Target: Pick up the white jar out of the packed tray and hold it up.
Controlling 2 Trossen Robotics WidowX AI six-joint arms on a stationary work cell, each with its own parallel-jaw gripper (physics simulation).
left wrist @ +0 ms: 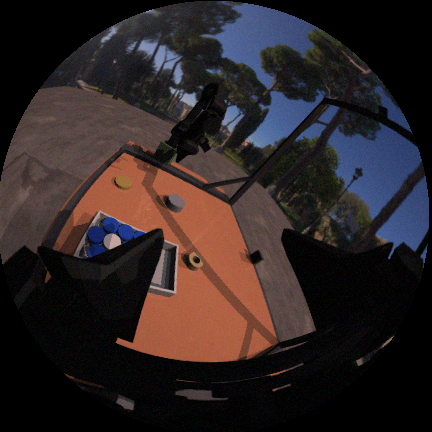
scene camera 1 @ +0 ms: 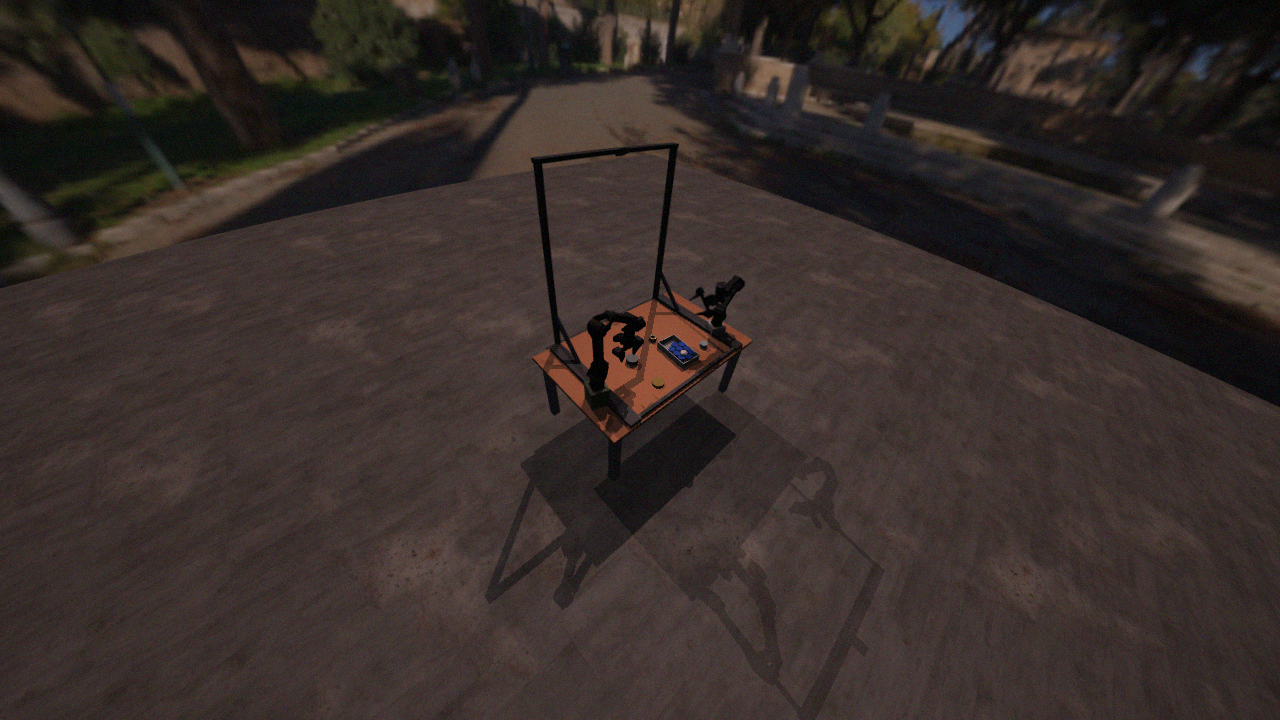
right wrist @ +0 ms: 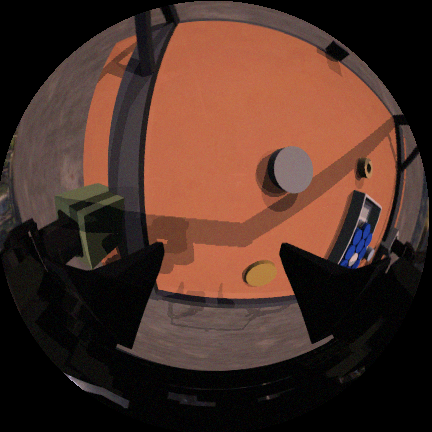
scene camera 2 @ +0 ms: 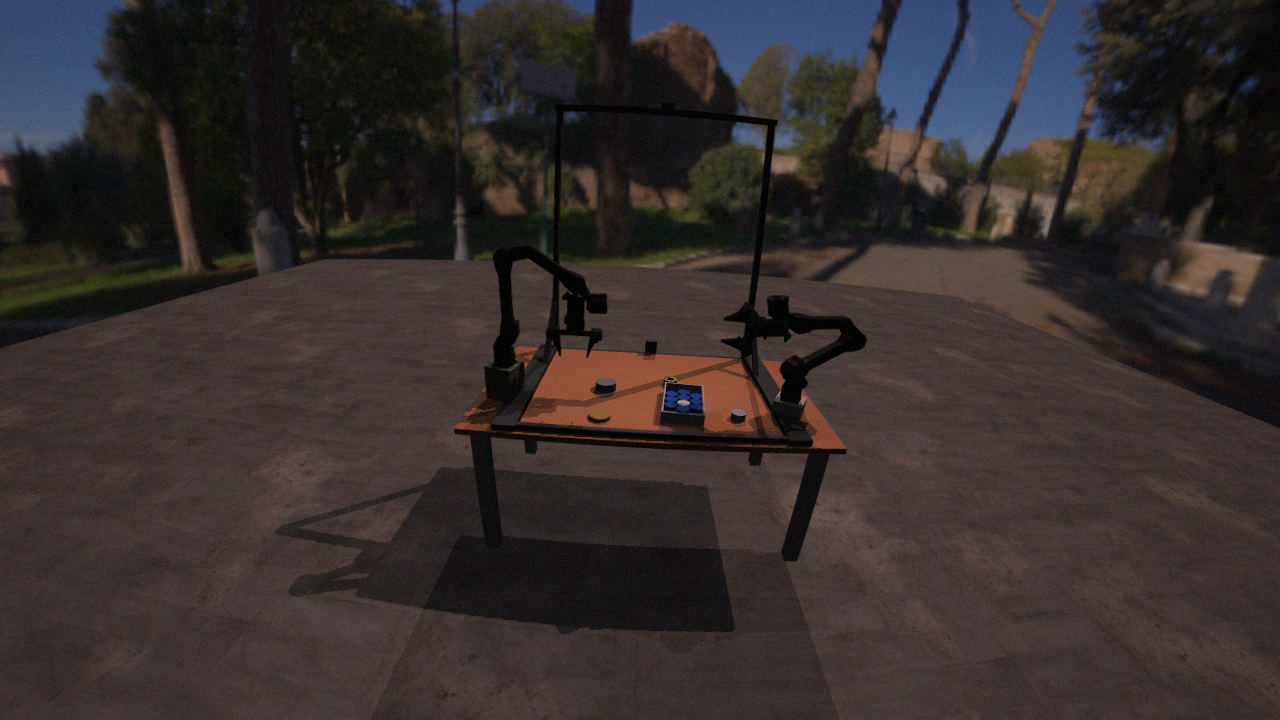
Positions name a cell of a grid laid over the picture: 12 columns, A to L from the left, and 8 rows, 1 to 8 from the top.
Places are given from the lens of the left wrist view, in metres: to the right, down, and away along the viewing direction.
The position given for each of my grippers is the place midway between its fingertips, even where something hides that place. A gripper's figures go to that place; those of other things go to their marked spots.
my left gripper (left wrist: G5): 0.01, 0.01, 0.10
my right gripper (left wrist: E3): -0.15, -0.24, 0.51
